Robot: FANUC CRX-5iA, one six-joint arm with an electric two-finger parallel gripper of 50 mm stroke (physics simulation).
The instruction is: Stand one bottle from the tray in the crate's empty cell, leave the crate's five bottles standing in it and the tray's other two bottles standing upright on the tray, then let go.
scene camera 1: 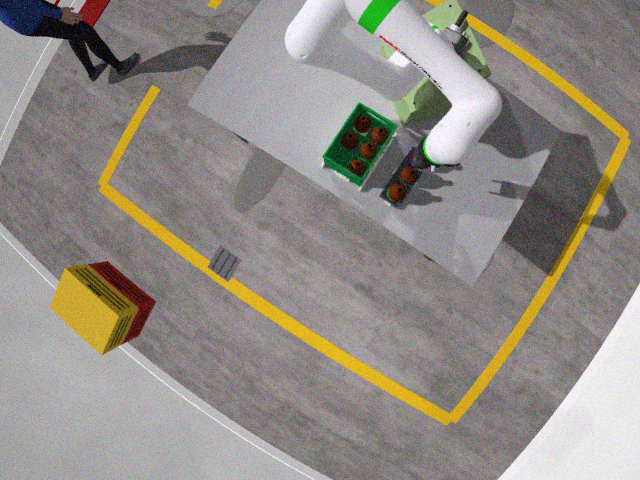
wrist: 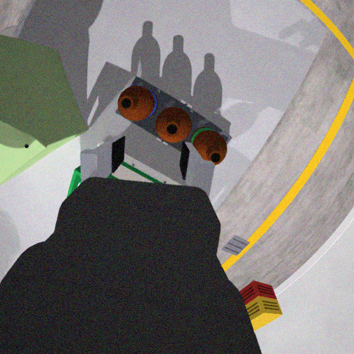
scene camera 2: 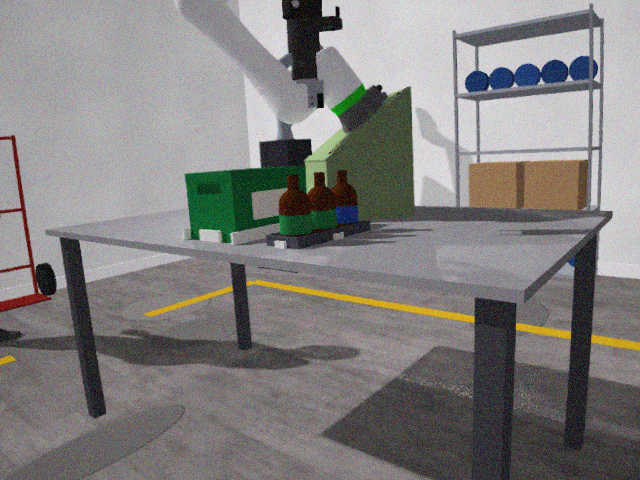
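Pixels of known places: gripper, between the fingertips: point(scene camera 2: 316, 107); arm's base, origin of its link: point(scene camera 2: 363, 118).
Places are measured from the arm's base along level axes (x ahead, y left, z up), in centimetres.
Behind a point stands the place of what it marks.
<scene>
The green crate point(scene camera 1: 341, 169) @[x 54.4, y -12.9, z -19.2 cm] point(scene camera 2: 209, 206) @[x 54.7, y -12.3, z -22.1 cm] point(wrist: 74, 182) holds five upright bottles. Its empty cell point(scene camera 1: 338, 154) @[x 47.5, y -18.8, z -30.3 cm] is at the lower-left corner in scene camera 1. The dark tray point(scene camera 2: 305, 241) @[x 52.2, y 16.6, z -29.7 cm] beside it bears three upright brown bottles in a row: a green-labelled end bottle point(scene camera 1: 396, 193) @[x 51.2, y 11.5, z -17.4 cm] point(scene camera 2: 295, 209) @[x 52.5, y 14.5, z -22.6 cm] point(wrist: 211, 146), a green-labelled middle bottle point(scene camera 1: 408, 175) @[x 42.1, y 11.9, z -17.6 cm] point(scene camera 2: 321, 206) @[x 43.5, y 14.9, z -23.0 cm] point(wrist: 173, 125) and a blue-labelled end bottle point(scene camera 2: 345, 198) @[x 34.3, y 15.5, z -22.0 cm] point(wrist: 136, 103). My gripper point(scene camera 2: 315, 98) @[x 39.8, y 12.1, z 0.3 cm] point(wrist: 152, 150) is open and empty, well above the bottles. In scene camera 1 the arm partly covers the blue-labelled bottle.
A light green slanted stand point(scene camera 1: 413, 105) @[x 17.7, y -1.2, z -10.8 cm] point(scene camera 2: 385, 160) @[x 6.5, y 11.2, z -13.5 cm] point(wrist: 40, 95) rises on the table point(scene camera 1: 258, 108) @[x 46.8, y -64.0, z -31.1 cm] point(scene camera 2: 392, 248) @[x 46.3, y 35.2, z -31.1 cm] behind the crate and tray. A dark box point(scene camera 2: 285, 152) shows behind the crate. A shelf rack point(scene camera 2: 455, 118) stands beyond the table.
</scene>
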